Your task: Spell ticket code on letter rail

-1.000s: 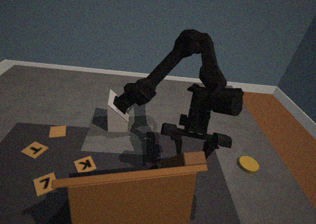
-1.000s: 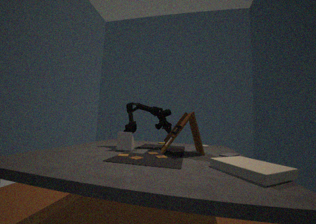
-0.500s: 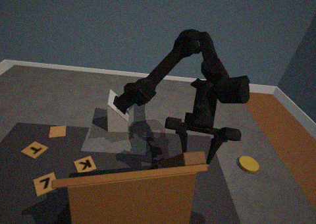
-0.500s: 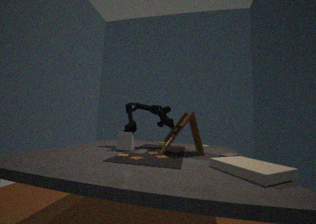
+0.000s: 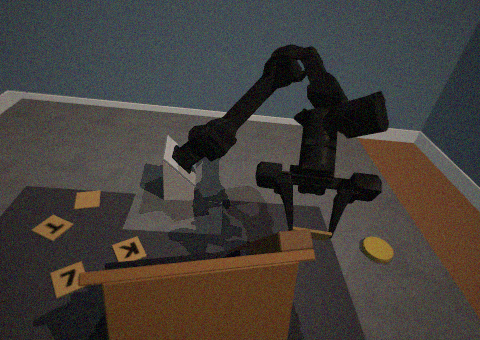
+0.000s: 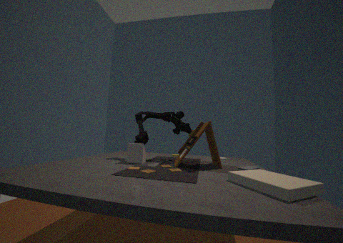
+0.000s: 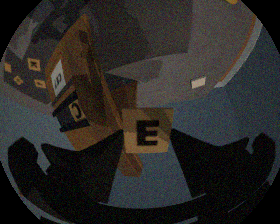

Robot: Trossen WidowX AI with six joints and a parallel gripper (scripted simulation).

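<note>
My gripper tip is 4 cm past the ticket, 20 cm to the left of it and 14 cm above it. The rest, counted from my gripper tip: dark mat (15 cm behind, 23 cm to the right, 22 cm below); tile (28 cm behind, 45 cm to the right, 21 cm below); long white slab (37 cm ahead, 57 cm to the right, 20 cm below).
</note>
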